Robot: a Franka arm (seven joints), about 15 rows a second.
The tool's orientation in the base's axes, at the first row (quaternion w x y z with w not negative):
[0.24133 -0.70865 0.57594 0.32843]
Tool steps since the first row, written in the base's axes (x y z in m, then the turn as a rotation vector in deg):
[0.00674 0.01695 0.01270 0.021 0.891 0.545]
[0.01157 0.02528 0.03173 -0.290 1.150 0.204]
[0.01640 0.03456 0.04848 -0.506 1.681 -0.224]
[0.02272 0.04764 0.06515 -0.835 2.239 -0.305]
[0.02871 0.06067 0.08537 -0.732 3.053 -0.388]
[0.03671 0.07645 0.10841 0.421 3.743 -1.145]
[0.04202 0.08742 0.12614 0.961 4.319 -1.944]
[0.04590 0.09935 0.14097 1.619 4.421 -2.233]
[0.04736 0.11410 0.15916 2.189 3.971 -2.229]
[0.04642 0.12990 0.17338 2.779 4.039 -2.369]
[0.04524 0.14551 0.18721 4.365 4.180 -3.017]
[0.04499 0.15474 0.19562 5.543 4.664 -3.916]
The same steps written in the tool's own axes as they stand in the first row. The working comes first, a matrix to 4 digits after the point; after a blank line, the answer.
The tool's axes in the first row as the columns of a matrix, in the base's axes (used below as rounded here):
[0.1209 -0.9748 -0.1875]
[-0.6578 -0.2201 0.7204]
[-0.7435 0.0363 -0.6678]

[-0.01978 -0.00984 0.00247 -0.989 -0.197 0.274]
[-0.03882 -0.01569 -0.00515 -0.943 0.037 0.747]
[-0.05680 -0.02183 -0.01055 -1.000 0.115 1.455]
[-0.07703 -0.03027 -0.01345 -1.347 0.310 1.973]
[-0.09991 -0.03824 -0.01869 -1.808 0.028 2.596]
[-0.12645 -0.04868 -0.02420 -1.560 -1.276 3.382]
[-0.14621 -0.05562 -0.02914 -1.279 -1.958 4.229]
[-0.16461 -0.06149 -0.03117 -1.052 -2.632 4.373]
[-0.18766 -0.06550 -0.03297 -0.690 -3.089 3.939]
[-0.20874 -0.06755 -0.03091 -0.560 -3.684 3.971]
[-0.22944 -0.06933 -0.02868 0.021 -5.285 4.208]
[-0.24179 -0.07081 -0.02760 0.514 -6.572 4.936]

